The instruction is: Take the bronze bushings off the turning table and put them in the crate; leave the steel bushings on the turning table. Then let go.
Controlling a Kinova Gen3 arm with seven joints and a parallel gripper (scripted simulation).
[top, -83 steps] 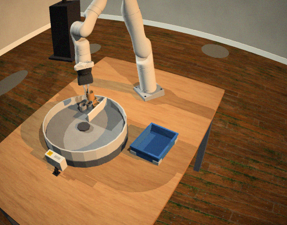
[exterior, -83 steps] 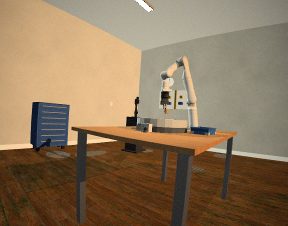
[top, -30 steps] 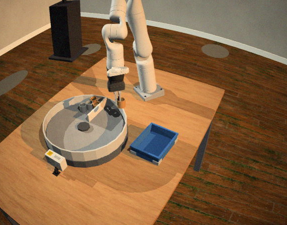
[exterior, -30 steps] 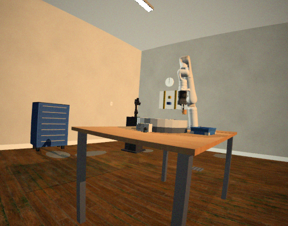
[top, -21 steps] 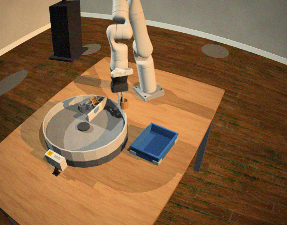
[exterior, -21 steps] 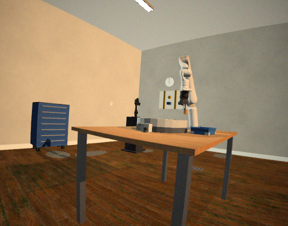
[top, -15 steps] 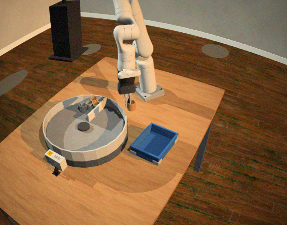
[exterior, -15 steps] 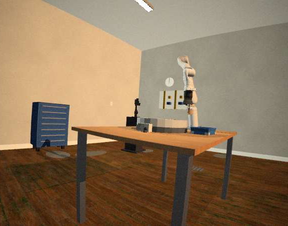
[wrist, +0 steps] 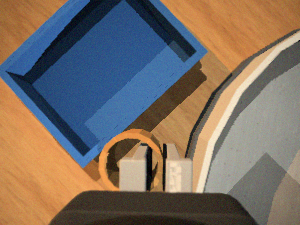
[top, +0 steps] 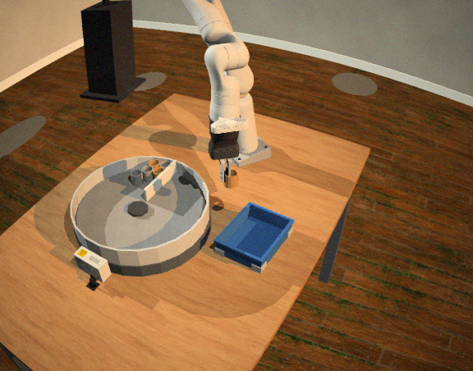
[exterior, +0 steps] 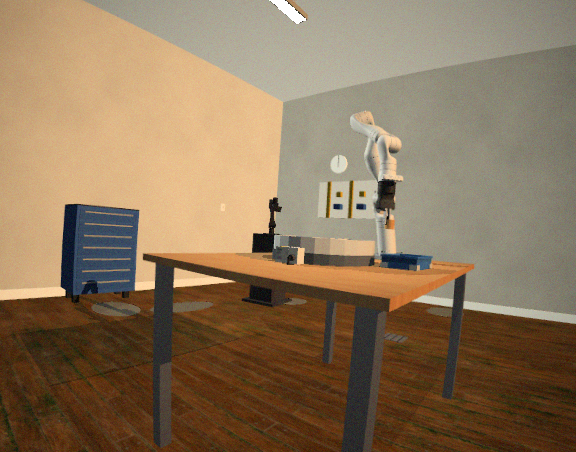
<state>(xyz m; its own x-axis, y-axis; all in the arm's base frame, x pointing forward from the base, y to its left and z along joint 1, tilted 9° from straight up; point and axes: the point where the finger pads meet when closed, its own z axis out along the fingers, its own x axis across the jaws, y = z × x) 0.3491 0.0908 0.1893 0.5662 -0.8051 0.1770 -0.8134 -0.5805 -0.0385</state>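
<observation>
The blue crate lies 16 cm below my hand, 10 cm to the left of it and 3 cm ahead of it. The rest, counted from my hand: turning table 24 cm to the right, 13 cm below, 9 cm ahead.
</observation>
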